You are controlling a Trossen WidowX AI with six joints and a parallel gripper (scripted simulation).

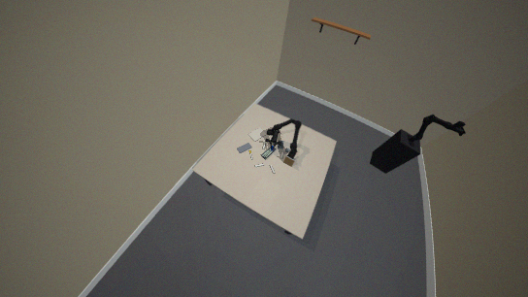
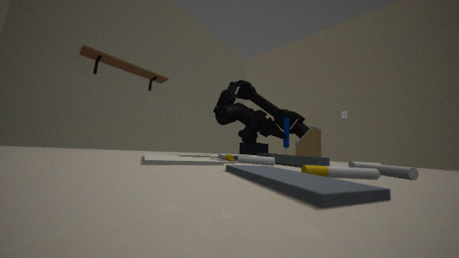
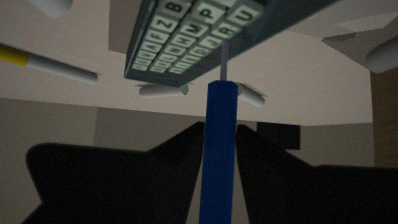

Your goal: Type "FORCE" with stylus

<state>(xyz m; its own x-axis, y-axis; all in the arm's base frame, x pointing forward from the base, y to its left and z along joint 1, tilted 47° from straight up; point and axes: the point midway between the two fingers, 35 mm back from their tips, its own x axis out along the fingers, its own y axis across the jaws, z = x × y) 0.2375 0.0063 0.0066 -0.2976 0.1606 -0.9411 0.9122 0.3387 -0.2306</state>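
My gripper tip is 1 cm above the blue stylus. The rest, counted from my gripper tip: flat grey slab: 28 cm ahead, 15 cm to the left, 7 cm below.
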